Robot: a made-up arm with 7 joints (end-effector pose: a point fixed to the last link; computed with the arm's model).
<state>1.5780 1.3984 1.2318 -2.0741 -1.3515 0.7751 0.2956</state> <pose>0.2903 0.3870 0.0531 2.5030 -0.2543 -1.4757</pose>
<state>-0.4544 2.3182 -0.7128 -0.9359 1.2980 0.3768 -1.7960</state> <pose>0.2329 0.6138 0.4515 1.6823 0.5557 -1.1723</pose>
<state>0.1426 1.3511 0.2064 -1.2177 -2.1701 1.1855 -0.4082</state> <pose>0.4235 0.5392 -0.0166 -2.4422 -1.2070 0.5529</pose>
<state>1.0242 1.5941 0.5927 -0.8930 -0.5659 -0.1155 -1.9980</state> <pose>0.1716 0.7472 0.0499 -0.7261 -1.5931 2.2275</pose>
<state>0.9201 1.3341 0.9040 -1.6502 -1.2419 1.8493 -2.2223</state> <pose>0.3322 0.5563 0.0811 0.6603 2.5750 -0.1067</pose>
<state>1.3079 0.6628 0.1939 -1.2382 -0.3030 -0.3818 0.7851</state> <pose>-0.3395 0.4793 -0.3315 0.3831 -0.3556 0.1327</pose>
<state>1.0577 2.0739 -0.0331 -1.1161 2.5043 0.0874 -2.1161</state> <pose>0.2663 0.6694 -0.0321 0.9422 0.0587 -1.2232</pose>
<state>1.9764 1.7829 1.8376 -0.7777 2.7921 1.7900 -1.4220</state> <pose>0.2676 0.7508 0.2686 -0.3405 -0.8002 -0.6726</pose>
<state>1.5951 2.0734 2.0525 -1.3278 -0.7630 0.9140 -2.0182</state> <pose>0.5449 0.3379 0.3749 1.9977 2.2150 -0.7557</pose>
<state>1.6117 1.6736 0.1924 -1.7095 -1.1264 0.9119 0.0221</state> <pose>0.0166 0.4637 -0.2371 1.4367 0.5875 -2.1306</pose>
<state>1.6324 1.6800 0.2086 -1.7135 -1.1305 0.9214 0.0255</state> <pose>0.0163 0.4632 -0.2364 1.4462 0.5855 -2.1357</pose>
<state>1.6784 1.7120 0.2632 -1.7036 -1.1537 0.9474 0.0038</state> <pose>0.0270 0.4693 -0.2341 1.5091 0.6109 -2.1871</pose>
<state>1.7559 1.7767 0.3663 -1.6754 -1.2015 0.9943 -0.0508</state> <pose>0.0530 0.4805 -0.2330 1.6441 0.6626 -2.2902</pose>
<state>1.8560 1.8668 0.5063 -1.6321 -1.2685 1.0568 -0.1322</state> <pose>0.0928 0.4893 -0.2386 1.8462 0.7191 -2.4110</pose>
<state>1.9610 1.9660 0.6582 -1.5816 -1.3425 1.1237 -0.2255</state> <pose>0.1382 0.4893 -0.2540 -1.8363 -0.6677 2.1957</pose>
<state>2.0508 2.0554 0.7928 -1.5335 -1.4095 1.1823 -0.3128</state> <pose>0.1788 0.4809 -0.2747 -1.8262 -0.6146 1.9811</pose>
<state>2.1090 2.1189 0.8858 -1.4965 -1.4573 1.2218 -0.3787</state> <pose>0.2077 0.4710 -0.2919 -1.8292 -0.5858 1.8305</pose>
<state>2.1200 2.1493 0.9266 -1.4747 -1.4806 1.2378 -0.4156</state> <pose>0.2283 0.4658 -0.2974 -1.8379 -0.5827 1.7435</pose>
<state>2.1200 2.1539 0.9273 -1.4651 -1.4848 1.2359 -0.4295</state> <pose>0.2303 0.4681 -0.2978 -1.8232 -0.5956 1.7279</pose>
